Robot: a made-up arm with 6 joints.
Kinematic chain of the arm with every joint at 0, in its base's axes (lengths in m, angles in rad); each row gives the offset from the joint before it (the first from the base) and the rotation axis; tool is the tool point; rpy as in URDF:
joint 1: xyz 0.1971 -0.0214 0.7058 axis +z
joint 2: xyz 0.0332 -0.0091 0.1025 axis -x
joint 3: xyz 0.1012 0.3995 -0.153 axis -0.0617 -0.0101 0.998
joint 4: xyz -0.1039 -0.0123 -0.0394 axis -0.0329 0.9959 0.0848
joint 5: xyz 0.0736 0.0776 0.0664 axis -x
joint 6: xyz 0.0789 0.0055 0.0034 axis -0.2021 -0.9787 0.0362
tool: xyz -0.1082 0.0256 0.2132 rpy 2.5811 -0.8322 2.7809
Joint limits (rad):
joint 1: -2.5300..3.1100
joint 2: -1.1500..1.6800
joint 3: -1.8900..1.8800
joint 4: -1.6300..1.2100
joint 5: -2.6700..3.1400
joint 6: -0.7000..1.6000
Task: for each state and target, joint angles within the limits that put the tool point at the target. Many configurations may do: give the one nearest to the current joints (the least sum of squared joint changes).
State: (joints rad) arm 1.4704 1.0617 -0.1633 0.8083 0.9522 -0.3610
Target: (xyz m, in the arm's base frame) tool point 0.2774 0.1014 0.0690
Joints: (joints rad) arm 1.3629 1.3528 0.1344 0.9297 1.2183 -0.3070
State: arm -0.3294 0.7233 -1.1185 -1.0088 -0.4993 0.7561
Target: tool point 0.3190 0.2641 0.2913
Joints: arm -0.4986 0.9121 -0.8374 -0.6937 -0.7200 0.5448
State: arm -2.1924 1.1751 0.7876 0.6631 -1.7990 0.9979
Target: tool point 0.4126 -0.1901 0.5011
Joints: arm -2.1951 0.7026 0.6542 0.7476 -1.7803 1.2169
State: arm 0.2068 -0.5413 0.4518 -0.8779 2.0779 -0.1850
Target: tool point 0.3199 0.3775 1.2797
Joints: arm -0.1312 -1.0441 0.4896 -1.1445 2.2634 -0.2738
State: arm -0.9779 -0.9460 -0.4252 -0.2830 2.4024 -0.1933
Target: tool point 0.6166 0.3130 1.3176
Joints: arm -0.5004 -1.1500 -0.1936 0.0850 2.0162 -0.3852
